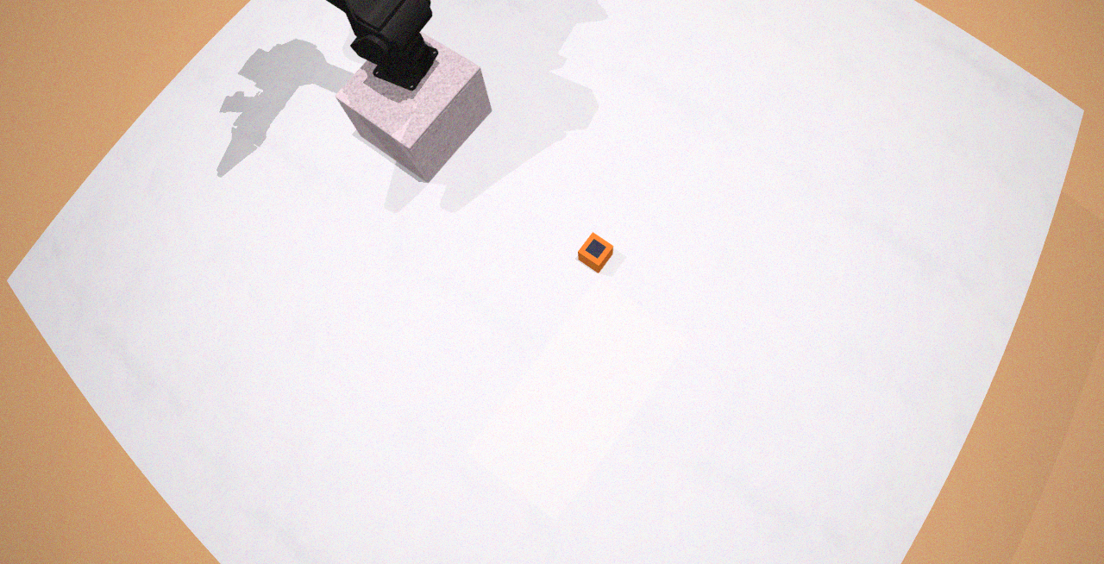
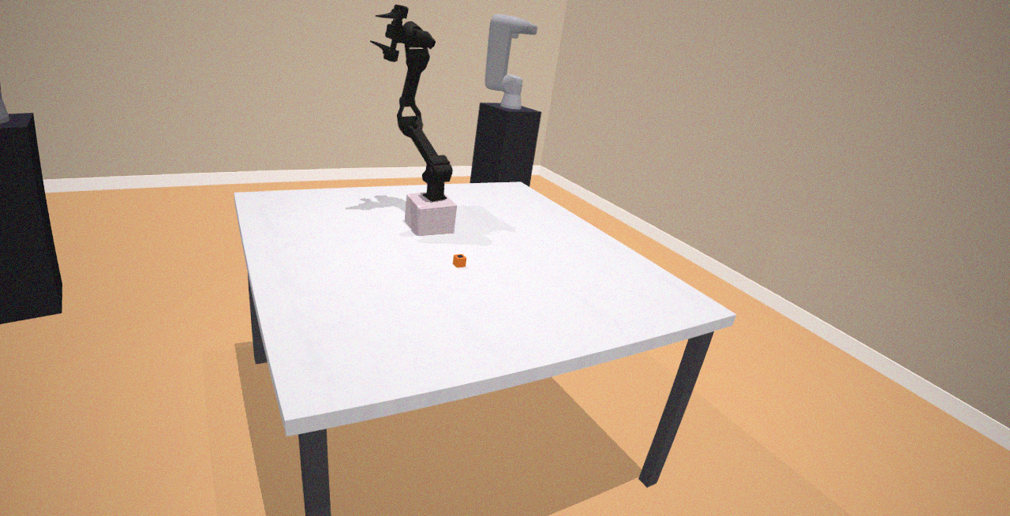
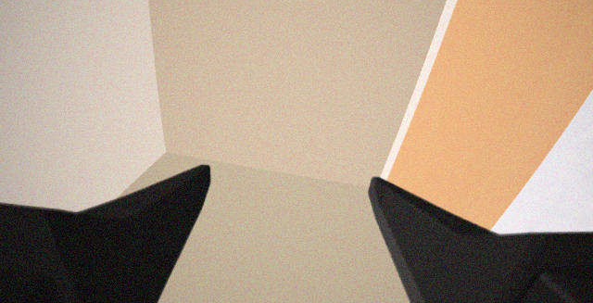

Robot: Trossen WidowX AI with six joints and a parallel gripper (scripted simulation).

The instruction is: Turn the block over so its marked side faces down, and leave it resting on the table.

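My gripper tip is now 630 mm above the block, 470 mm short of it and 100 mm to the right of it.
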